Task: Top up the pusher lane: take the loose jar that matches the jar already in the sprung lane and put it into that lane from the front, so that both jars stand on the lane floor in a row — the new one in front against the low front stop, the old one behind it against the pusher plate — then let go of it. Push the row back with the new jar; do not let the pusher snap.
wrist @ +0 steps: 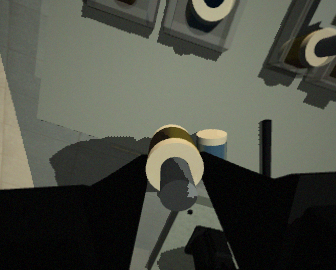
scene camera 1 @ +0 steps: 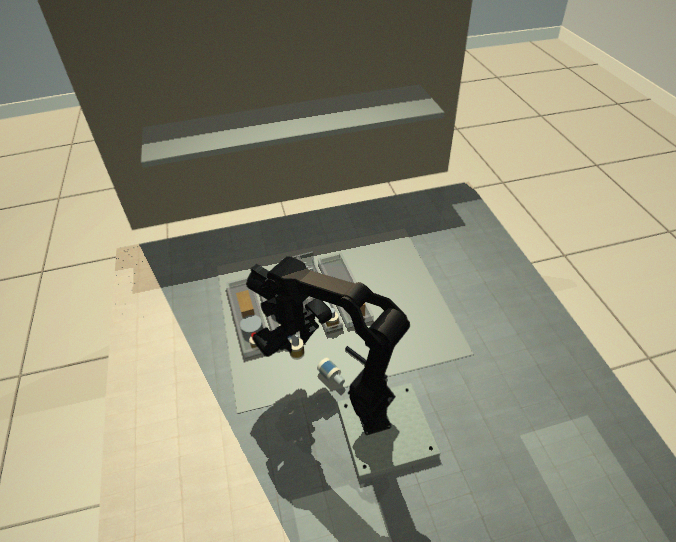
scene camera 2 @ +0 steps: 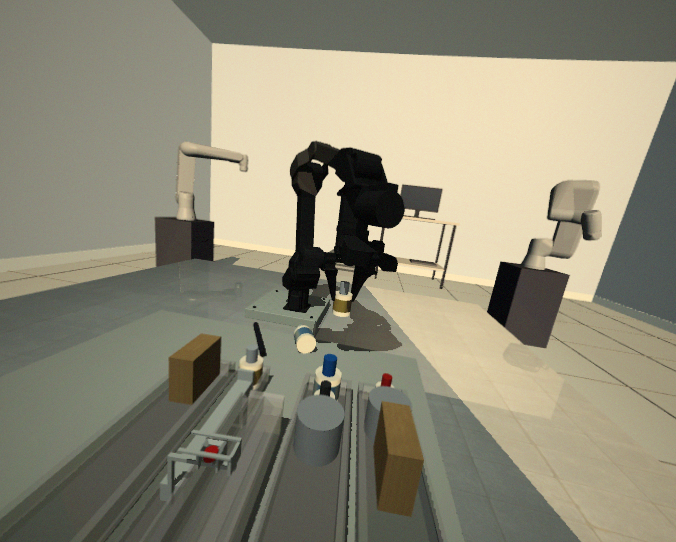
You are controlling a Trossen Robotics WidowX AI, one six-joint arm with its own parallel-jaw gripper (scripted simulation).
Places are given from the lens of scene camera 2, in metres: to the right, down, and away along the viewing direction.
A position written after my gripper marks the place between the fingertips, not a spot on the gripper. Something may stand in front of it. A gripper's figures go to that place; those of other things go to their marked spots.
my gripper (scene camera 2: 342, 300): 0.01, 0.06, 0.53
brown box (scene camera 2: 398, 460): 0.06, 0.19, 0.26
brown box (scene camera 2: 192, 369): -0.20, 0.14, 0.37
